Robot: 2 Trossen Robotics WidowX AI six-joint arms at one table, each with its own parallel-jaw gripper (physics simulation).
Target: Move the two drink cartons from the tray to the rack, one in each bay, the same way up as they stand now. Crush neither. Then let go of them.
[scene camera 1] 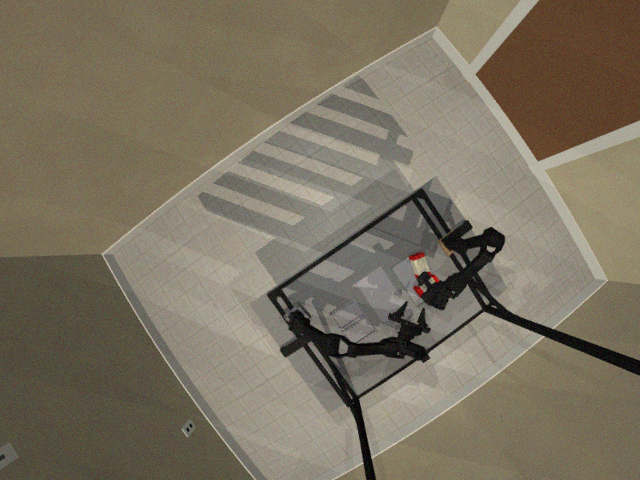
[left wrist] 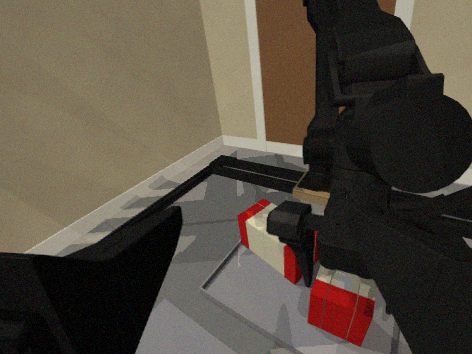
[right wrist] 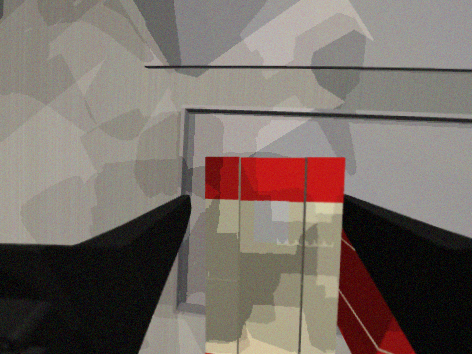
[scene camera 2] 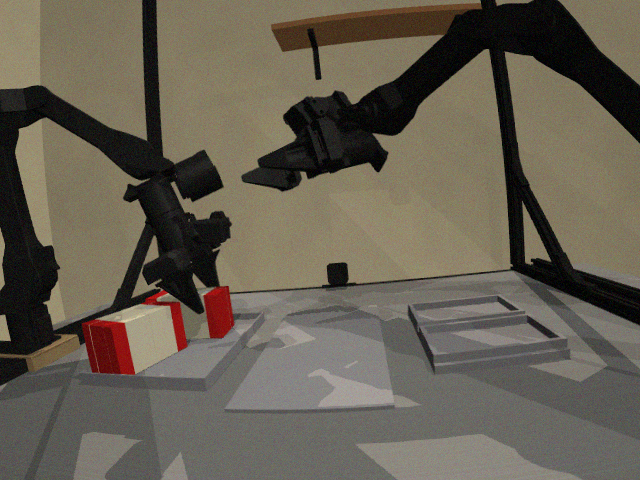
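Seen in the pictures: left gripper, fingertip midpoint: [scene camera 1: 415,304] [left wrist: 264,214] [scene camera 2: 249,171]; right gripper, fingertip midpoint: [scene camera 1: 423,291] [left wrist: 345,297] [right wrist: 262,201] [scene camera 2: 210,303]; left arm's base, link origin: [scene camera 1: 296,317]; right arm's base, link origin: [scene camera 1: 451,242] [left wrist: 320,182] [scene camera 2: 33,344].
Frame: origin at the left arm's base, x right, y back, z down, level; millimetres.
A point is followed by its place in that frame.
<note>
Two cream cartons with red ends lie long side down on the grey tray [scene camera 2: 170,381] @(x 134, y -576, z 33 mm) [right wrist: 187,150] @(x 384, y -539, z 37 mm). One carton [scene camera 1: 419,262] @(x 191, y -653, z -30 mm) [scene camera 2: 152,333] @(x 202, y -622, z -3 mm) [left wrist: 265,240] @(x 205, y -621, z -17 mm) [right wrist: 367,300] @(x 269, y -632, z -13 mm) is nearer in scene camera 2. The other carton [scene camera 2: 219,312] @(x 290, y -554, z -2 mm) [left wrist: 340,320] @(x 323, y -552, z -1 mm) [right wrist: 272,280] @(x 321, y -611, z -30 mm) is behind it. My right gripper [scene camera 2: 207,298] @(x 324, y -577, z -9 mm) [right wrist: 262,201] @(x 324, y -577, z -9 mm) is open and low, its fingers on either side of that farther carton. A gap shows on the left in the right wrist view. My left gripper [scene camera 1: 415,307] @(x 273, y -481, z -201 mm) [scene camera 2: 252,170] @(x 273, y -481, z -201 mm) is open and empty, raised high. The two-bay rack [scene camera 2: 496,353] @(x 118, y -217, z 30 mm) is empty.
A thin flat panel [scene camera 2: 310,382] lies between tray and rack. Black frame bars [scene camera 1: 346,242] @(x -125, y -444, z 24 mm) edge the table. A small black block [scene camera 2: 337,273] @(x 598, y -361, z 11 mm) stands at the back, and a brown shelf [scene camera 2: 361,24] is on the wall. In the left wrist view my right arm hides much of the right side.
</note>
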